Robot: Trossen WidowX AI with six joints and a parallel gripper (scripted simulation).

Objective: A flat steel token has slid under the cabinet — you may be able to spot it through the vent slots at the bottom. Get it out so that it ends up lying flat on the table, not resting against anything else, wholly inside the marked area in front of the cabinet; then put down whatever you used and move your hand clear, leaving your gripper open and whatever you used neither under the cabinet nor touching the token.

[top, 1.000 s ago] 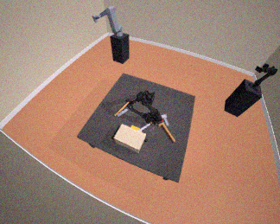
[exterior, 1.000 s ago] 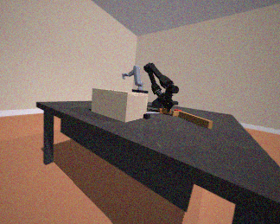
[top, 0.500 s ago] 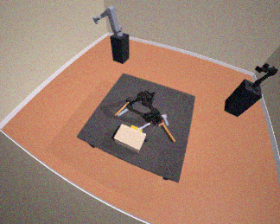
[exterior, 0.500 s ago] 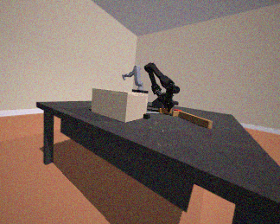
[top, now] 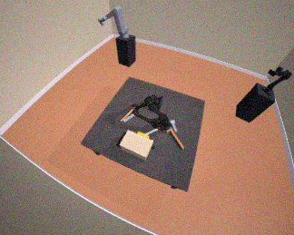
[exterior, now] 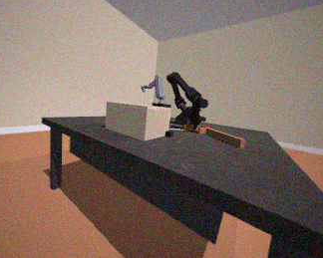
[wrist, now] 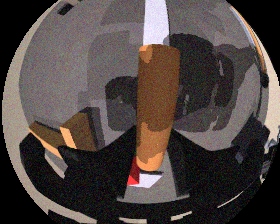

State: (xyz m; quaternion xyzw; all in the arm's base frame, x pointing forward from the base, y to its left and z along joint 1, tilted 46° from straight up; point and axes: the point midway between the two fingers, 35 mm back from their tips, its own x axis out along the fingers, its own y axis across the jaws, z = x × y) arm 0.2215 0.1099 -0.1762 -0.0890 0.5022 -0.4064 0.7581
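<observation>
Right now the small red piece is 40 mm behind my gripper tip, 70 mm to the left of it and 10 mm above it. The rest, counted from my gripper tip: steel token: 310 mm ahead, 170 mm to the right, 10 mm below; then grey bar: 120 mm ahead, 430 mm to the right.
</observation>
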